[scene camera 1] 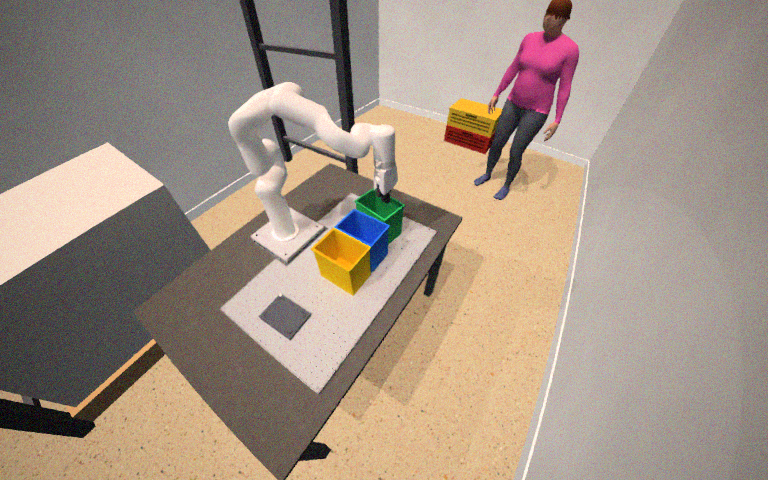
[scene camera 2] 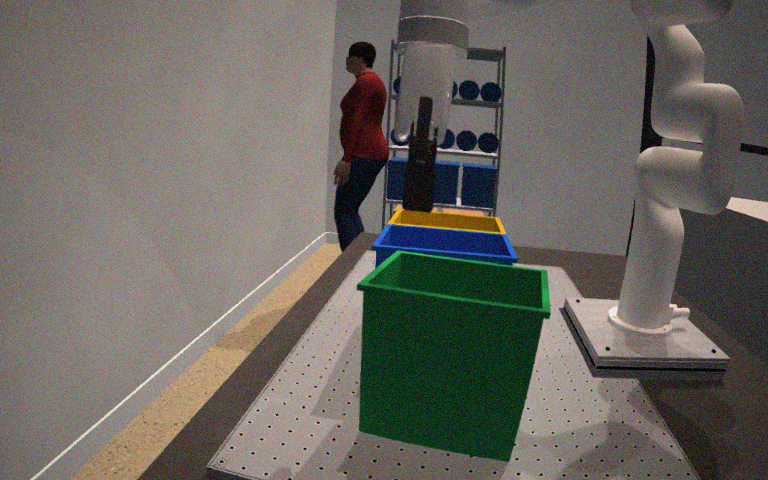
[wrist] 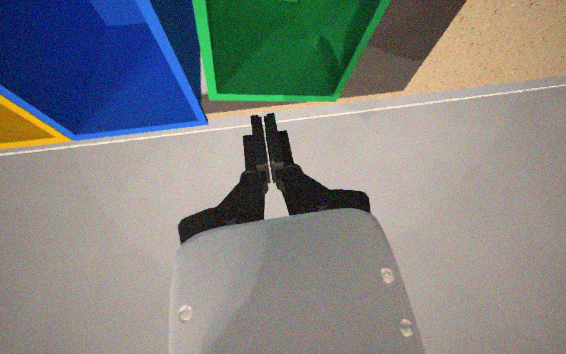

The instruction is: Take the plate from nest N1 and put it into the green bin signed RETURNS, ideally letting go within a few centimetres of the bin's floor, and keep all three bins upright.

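The green bin (scene camera 1: 391, 225) (scene camera 2: 444, 367) (wrist: 280, 60) stands upright, turned slightly against the blue bin. No sign is readable on it. The plate is not clearly visible; a small pale sliver shows inside the bin at the top edge of the wrist view, too little to identify. The bin's floor is hidden in scene camera 2. My gripper (scene camera 1: 385, 198) (scene camera 2: 417, 210) (wrist: 263, 127) is shut and empty, pointing down above bin-rim height, over the green bin's opening as seen in scene camera 1. A dark grey pad (scene camera 1: 284, 316) lies bare on the perforated board; no N1 label is readable.
The blue bin (scene camera 1: 380, 249) (scene camera 2: 444, 242) (wrist: 80, 60) and yellow bin (scene camera 1: 341, 271) (scene camera 2: 475, 223) (wrist: 22, 122) stand upright in a row beside the green one. The arm's base plate (scene camera 1: 266, 241) (scene camera 2: 662, 350) is beside the row. People stand beyond the table.
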